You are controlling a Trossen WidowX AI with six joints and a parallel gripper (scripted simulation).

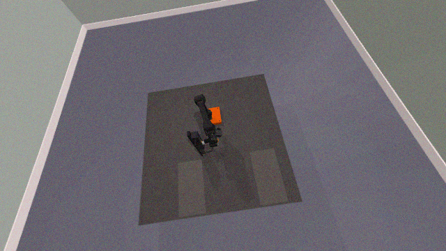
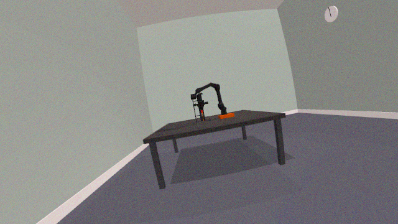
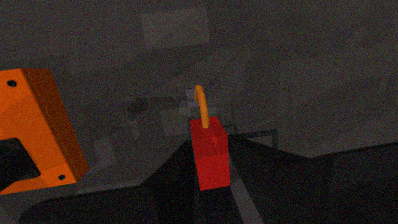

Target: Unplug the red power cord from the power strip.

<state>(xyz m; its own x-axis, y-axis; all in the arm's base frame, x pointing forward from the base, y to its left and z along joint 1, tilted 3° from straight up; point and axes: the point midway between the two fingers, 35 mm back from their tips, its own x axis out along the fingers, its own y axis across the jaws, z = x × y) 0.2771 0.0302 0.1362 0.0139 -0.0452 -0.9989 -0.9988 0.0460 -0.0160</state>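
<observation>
Right now the red plug is 3 cm to the right of my gripper tip.
</observation>
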